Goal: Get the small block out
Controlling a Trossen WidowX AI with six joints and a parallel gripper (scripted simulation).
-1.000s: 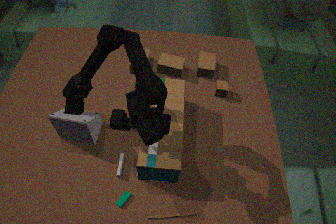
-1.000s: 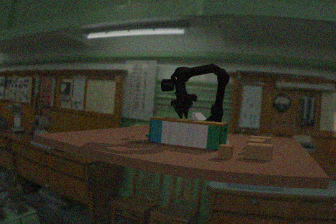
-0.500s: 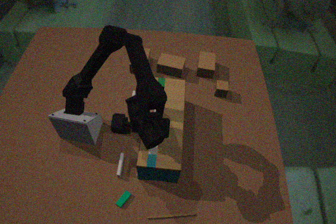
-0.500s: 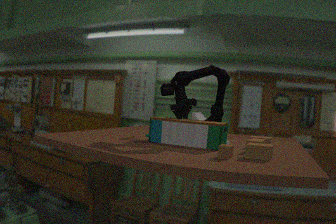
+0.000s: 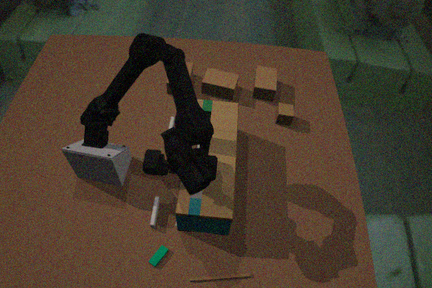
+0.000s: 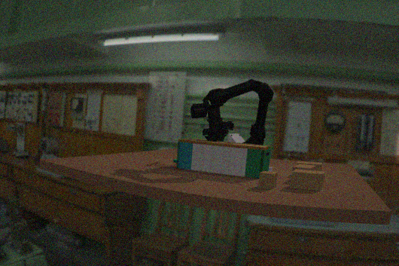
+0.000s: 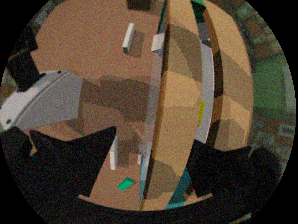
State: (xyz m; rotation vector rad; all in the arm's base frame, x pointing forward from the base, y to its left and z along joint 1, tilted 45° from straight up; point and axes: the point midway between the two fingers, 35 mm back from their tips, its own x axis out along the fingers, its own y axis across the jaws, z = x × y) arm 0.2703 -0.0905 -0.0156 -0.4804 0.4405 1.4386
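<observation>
My gripper tip is 50 mm short of the yellow block and 30 mm to the right of it. From my gripper tip the other things lie so: thin stick (260 mm to the right, 130 mm ahead, 80 mm below); then green tile (220 mm to the right, 80 mm below, 40 mm behind); then long box (60 mm to the left, 40 mm ahead, 20 mm below).
</observation>
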